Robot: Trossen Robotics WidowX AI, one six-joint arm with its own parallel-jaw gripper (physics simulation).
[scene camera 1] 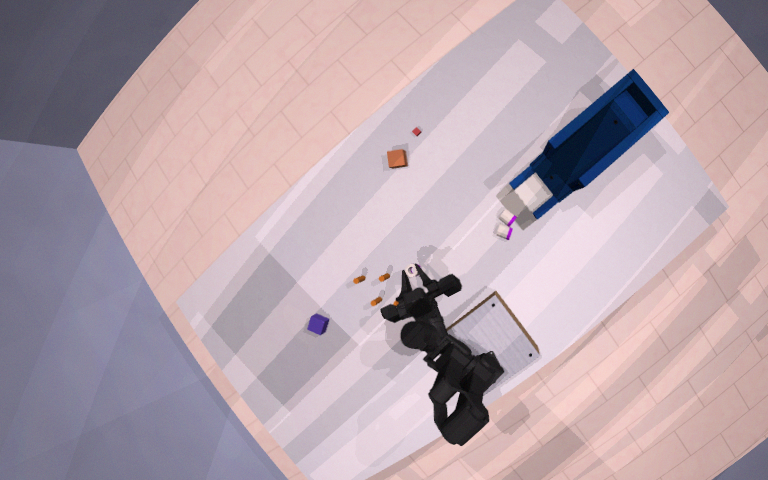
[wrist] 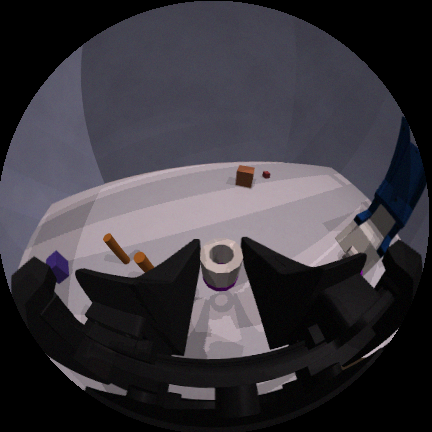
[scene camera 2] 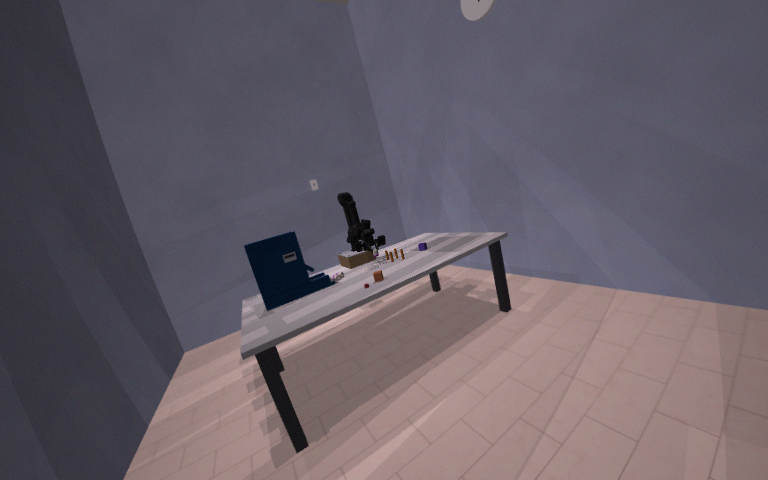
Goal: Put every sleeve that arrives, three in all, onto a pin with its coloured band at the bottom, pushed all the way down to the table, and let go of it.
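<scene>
My gripper point(scene camera 1: 412, 271) point(wrist: 220, 243) is shut on a whitish sleeve point(scene camera 1: 411, 270) point(wrist: 220, 264), held upright above the table, its purple band at the lower end and its hole facing up. Several orange pins stand upright to the left of the gripper in scene camera 1, among them a near pin point(scene camera 1: 384, 277), a far pin point(scene camera 1: 359, 279) and a front pin point(scene camera 1: 376, 301); another is partly hidden by the gripper. No sleeve shows on the visible pins. Two more sleeves, one point(scene camera 1: 506, 217) beside the other point(scene camera 1: 502, 230), lie on their sides by the chute mouth, with magenta bands.
A blue chute point(scene camera 1: 589, 147) point(scene camera 2: 283, 271) with a pale block point(scene camera 1: 532, 193) at its mouth stands on the table point(scene camera 1: 339, 226). An orange-brown cube point(scene camera 1: 397, 158) point(scene camera 2: 378, 276) point(wrist: 245, 176), a small red cube point(scene camera 1: 416, 131) point(wrist: 266, 174) and a purple cube point(scene camera 1: 318, 324) point(wrist: 58, 267) also lie there.
</scene>
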